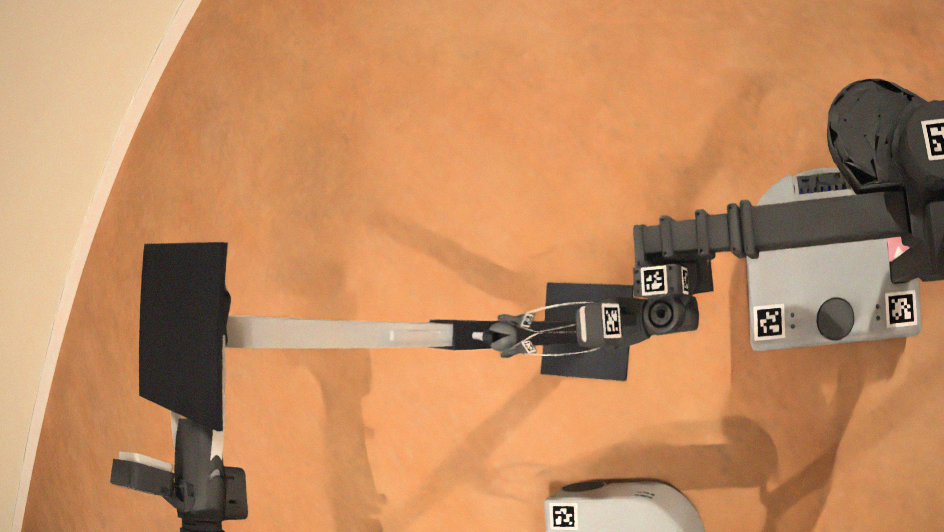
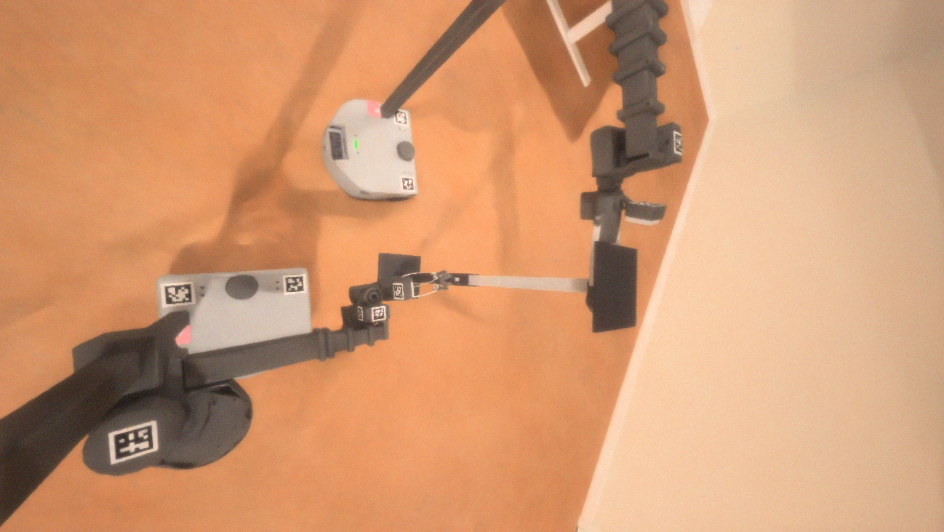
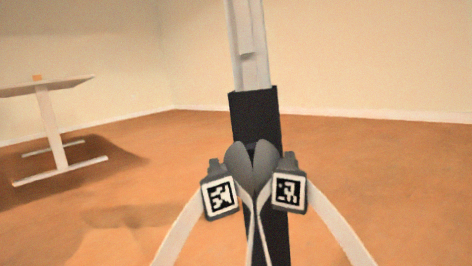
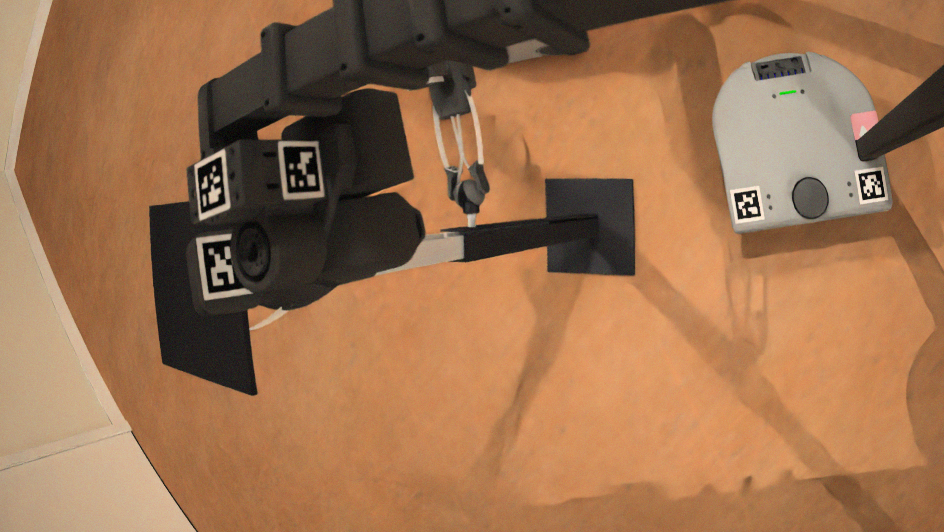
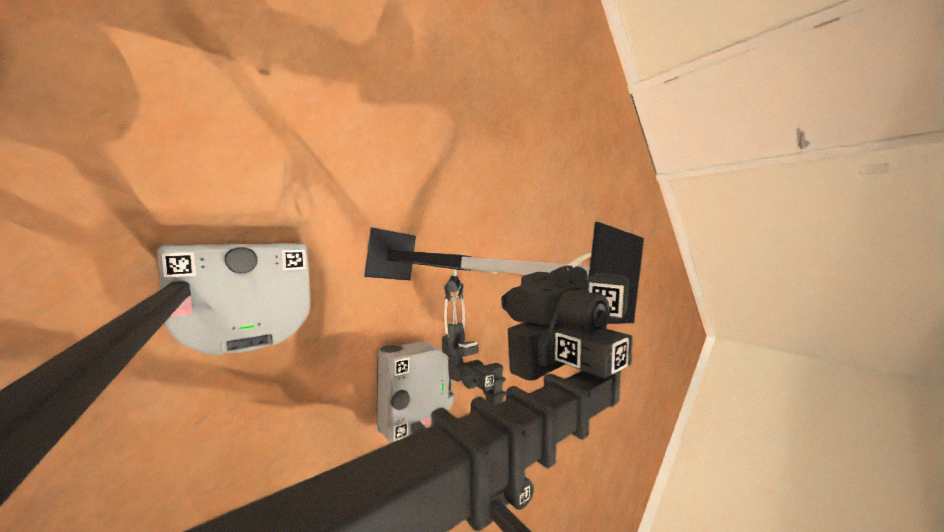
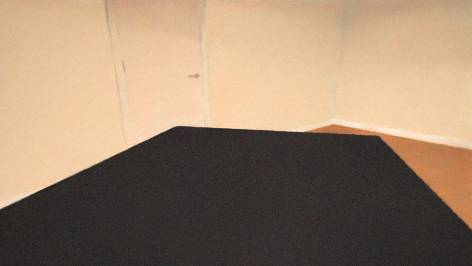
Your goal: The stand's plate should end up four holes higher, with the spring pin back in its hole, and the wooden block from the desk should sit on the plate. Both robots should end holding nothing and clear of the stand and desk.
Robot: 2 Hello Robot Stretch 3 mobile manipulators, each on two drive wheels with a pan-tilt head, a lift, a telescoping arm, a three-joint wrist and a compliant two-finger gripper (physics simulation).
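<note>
The stand has a black plate (image 1: 183, 317) (image 2: 614, 284) (image 4: 204, 343) (image 5: 616, 251) (image 6: 225, 200) on a pale inner post (image 1: 330, 332) (image 2: 528, 284). This runs into a black lower post (image 4: 515, 237) on a square base (image 4: 614, 198) (image 5: 390, 264). The r1 gripper (image 1: 505, 335) (image 3: 252, 162) (image 4: 470, 191) (image 5: 454, 287) is shut on the spring pin (image 4: 470, 219) beside the lower post; how deep the pin sits is unclear. The r2 gripper (image 1: 196, 429) is at the plate's underside; its fingertips are hidden. The wooden block (image 3: 37, 77) is on the desk (image 3: 75, 82).
The r2 base (image 1: 621, 508) (image 2: 370, 152) and the r1 base (image 5: 413, 389) stand near the stand. The r2 arm (image 4: 396, 46) (image 5: 396, 475) passes over r1's wrist area. The desk's pale foot (image 2: 575, 49) and the walls (image 6: 280, 65) lie farther off.
</note>
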